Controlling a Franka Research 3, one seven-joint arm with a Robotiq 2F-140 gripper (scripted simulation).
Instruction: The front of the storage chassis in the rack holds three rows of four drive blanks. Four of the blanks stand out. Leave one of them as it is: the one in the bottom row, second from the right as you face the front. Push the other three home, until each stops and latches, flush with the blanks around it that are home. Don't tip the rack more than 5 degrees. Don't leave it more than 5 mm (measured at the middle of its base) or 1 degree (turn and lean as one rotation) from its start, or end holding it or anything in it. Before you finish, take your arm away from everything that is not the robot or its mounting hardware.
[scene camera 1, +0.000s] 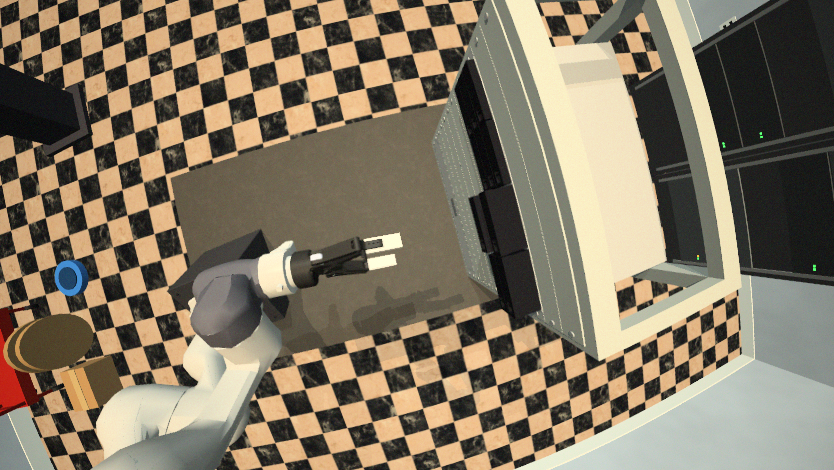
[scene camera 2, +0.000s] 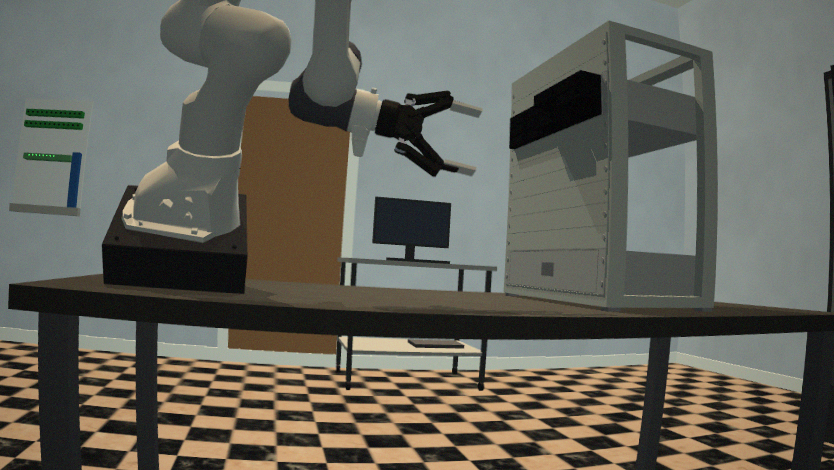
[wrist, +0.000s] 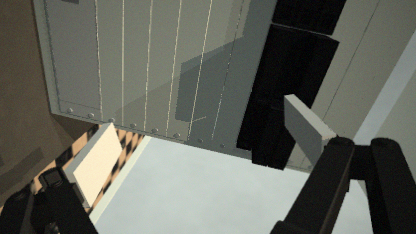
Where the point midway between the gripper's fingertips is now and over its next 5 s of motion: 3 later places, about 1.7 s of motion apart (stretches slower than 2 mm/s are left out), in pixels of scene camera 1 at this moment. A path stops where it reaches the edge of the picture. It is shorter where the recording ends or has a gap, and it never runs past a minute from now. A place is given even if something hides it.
My gripper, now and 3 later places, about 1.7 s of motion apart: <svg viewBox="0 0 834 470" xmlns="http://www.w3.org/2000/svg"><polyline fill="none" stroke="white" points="397,251 387,286 418,280 466,233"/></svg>
